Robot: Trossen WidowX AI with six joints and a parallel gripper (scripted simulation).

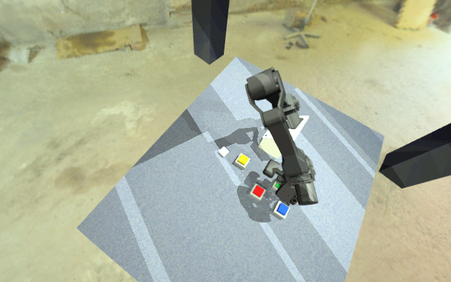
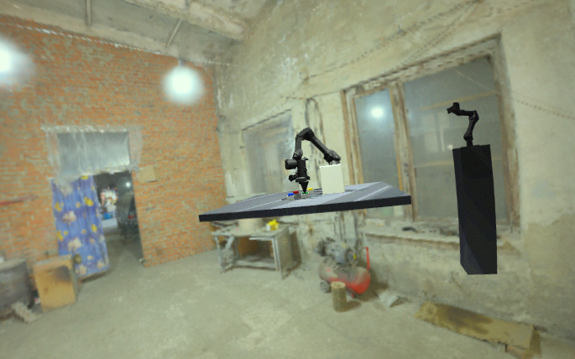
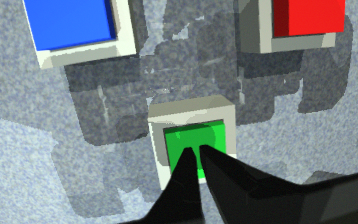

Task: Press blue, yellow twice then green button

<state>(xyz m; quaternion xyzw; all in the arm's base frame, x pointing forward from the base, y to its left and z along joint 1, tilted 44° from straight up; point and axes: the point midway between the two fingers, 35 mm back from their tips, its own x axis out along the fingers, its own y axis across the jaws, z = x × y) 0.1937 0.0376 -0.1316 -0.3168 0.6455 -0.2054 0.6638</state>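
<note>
The green button is 10 mm below my gripper tip. From my gripper tip the other things lie so: blue button 70 mm ahead, 60 mm to the left; then red button 80 mm ahead, 50 mm to the right; then yellow button 20 mm ahead, 180 mm to the right.
</note>
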